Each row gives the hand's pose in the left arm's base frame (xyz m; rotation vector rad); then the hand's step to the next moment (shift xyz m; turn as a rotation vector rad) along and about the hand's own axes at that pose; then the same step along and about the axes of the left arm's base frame.
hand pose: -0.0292 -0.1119 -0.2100 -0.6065 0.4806 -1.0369
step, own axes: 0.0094 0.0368 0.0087 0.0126 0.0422 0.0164
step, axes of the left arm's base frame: 0.0333 0.0074 -0.0189 0.0430 0.0083 -0.0171
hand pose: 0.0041 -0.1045 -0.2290 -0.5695 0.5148 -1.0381
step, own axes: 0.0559 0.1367 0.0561 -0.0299 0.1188 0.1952
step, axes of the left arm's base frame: 0.1474 0.0139 -0.0550 0.1891 0.1108 0.0711
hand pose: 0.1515 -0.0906 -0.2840 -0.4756 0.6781 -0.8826
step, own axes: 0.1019 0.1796 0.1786 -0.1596 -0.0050 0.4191
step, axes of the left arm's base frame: 0.2698 0.0342 -0.0236 0.2225 0.1721 0.3493
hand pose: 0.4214 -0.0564 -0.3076 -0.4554 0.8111 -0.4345
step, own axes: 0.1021 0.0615 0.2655 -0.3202 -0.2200 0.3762
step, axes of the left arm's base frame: 0.2779 0.0541 0.0674 0.0497 0.0720 0.5337
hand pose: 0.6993 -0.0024 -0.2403 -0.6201 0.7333 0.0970
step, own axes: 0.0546 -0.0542 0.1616 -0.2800 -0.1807 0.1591
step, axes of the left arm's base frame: 0.1531 0.0394 0.0839 -0.0613 -0.0228 0.3634
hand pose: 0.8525 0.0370 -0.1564 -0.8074 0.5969 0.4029
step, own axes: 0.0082 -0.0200 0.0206 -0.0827 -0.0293 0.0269
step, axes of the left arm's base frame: 0.0242 0.0041 0.0170 -0.0381 -0.0070 0.0832
